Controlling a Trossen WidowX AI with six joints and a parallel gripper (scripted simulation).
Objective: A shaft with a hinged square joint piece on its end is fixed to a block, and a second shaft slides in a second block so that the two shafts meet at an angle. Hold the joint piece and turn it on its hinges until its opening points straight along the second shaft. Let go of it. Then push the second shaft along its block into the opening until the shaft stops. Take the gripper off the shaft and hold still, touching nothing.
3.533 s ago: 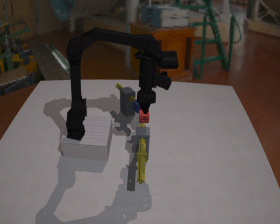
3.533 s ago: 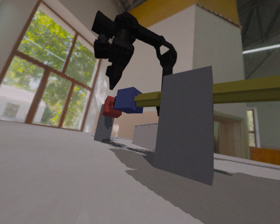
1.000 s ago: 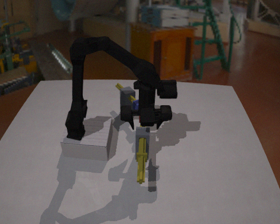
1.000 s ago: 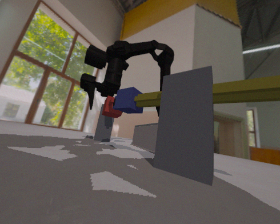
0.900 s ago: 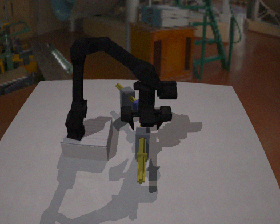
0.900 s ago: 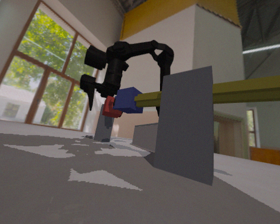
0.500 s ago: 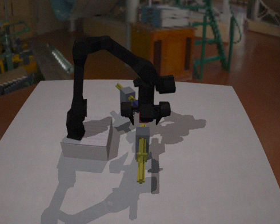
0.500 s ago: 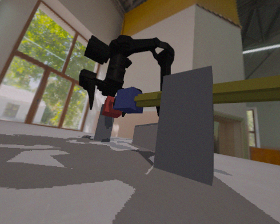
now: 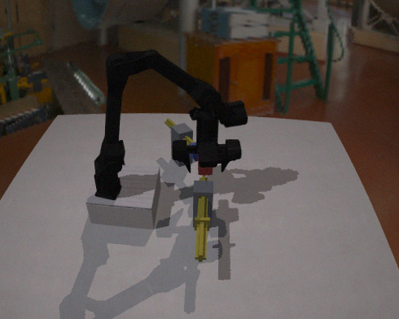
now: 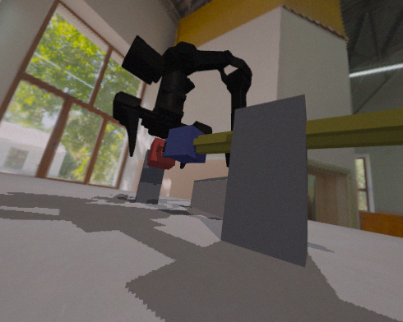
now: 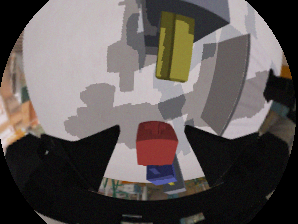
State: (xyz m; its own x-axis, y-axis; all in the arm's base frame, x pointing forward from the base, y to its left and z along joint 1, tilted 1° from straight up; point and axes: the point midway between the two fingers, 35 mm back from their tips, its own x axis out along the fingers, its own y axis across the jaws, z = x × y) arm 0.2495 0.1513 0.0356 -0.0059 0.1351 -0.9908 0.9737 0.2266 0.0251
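Now: gripper tip 1 cm to the right of the red square joint piece, 1 cm below it and 1 cm past it.
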